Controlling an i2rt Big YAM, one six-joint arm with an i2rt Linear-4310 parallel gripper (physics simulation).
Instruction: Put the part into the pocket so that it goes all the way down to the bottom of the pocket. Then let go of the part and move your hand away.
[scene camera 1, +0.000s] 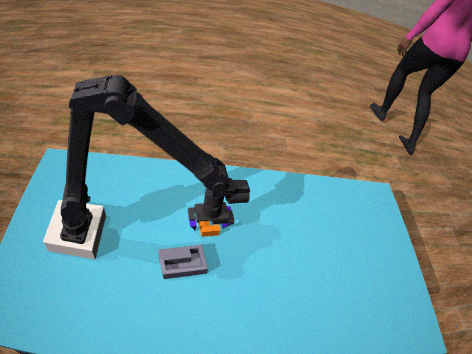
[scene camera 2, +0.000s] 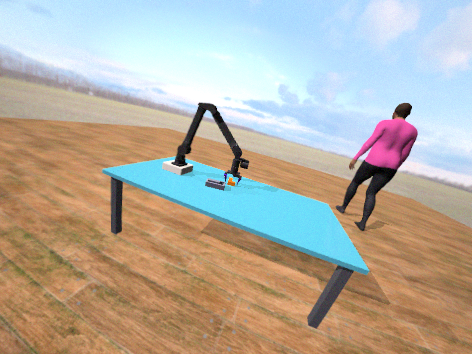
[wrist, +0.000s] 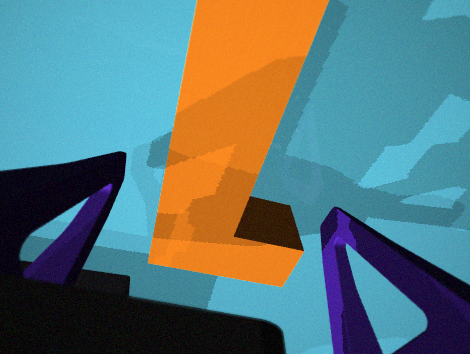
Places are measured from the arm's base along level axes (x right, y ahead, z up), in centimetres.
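Pixels of known places: gripper, fingertip midpoint: (scene camera 1: 208, 228) (scene camera 2: 231, 183) (wrist: 232, 192); arm's base at its link origin: (scene camera 1: 77, 227) (scene camera 2: 179, 164).
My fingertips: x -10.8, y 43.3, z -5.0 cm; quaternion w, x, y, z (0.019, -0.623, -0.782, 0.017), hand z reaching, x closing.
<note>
Ahead of a thing's pixels: the offset from my fingertips to its top centre. Level surfaces: height alone.
The part, an orange L-shaped block {dy -0.5, dx -2.6, dz +2.3 cm} (scene camera 1: 210, 230) (scene camera 2: 231, 182) (wrist: 220, 150), appears to lie on the blue table behind and to the right of the pocket block in scene camera 1. Its long bar runs up and out of the wrist view, and its short foot points right at the near end. My gripper (scene camera 1: 209, 225) (scene camera 2: 232, 181) (wrist: 232, 192) is open and low over the part, with a purple finger on each side and visible gaps between. The grey block {dy -7.4, dx +14.9, dz +2.9 cm} (scene camera 1: 185, 273) (scene camera 2: 215, 184) stands apart from the part; its L-shaped pocket holds nothing orange.
The blue table {dz -0.7 cm} (scene camera 1: 320, 280) (scene camera 2: 280, 215) carries the arm's white base (scene camera 1: 70, 248) (scene camera 2: 177, 169) at the left in scene camera 1. A person in a pink top (scene camera 1: 450, 30) (scene camera 2: 392, 142) stands on the wooden floor beyond the table's far right side.
</note>
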